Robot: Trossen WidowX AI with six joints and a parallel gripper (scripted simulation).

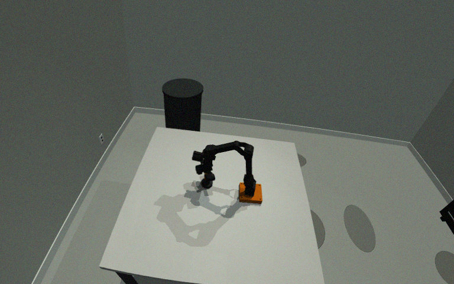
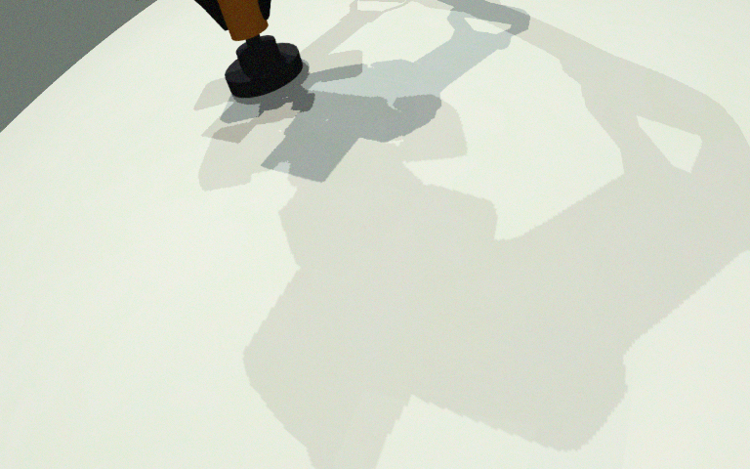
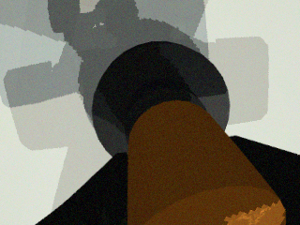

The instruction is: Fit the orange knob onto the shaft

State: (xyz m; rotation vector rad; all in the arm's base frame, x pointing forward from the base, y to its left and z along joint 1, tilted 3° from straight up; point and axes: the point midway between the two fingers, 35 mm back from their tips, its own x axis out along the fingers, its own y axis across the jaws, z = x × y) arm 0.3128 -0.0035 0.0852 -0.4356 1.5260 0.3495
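My gripper tip is now 2 cm below the orange knob. The rest, counted from my gripper tip: dark round pedestal: 4 cm below.
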